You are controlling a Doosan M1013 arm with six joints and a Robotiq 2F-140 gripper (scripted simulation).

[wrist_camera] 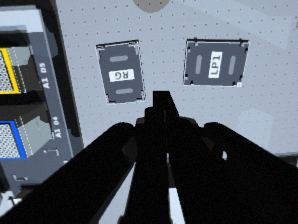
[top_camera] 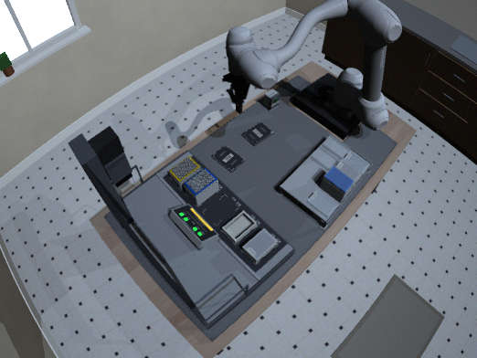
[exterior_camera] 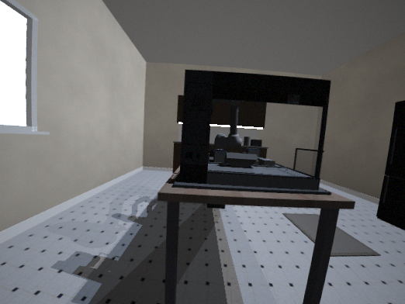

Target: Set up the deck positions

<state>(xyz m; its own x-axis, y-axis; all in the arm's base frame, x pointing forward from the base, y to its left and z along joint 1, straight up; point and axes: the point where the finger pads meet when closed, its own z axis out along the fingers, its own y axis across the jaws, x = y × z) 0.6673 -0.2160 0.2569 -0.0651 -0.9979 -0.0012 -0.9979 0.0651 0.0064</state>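
My hand is 36 cm past the READY box, 25 cm above it and 9 cm to the left of it. From my hand the other things lie so: blue-framed tip rack (32 cm ahead, 19 cm below, 9 cm to the left); then yellow-framed tip rack (32 cm ahead, 21 cm below, 3 cm to the right); then white one-well reservoir (34 cm to the left, 33 cm ahead, 25 cm below).
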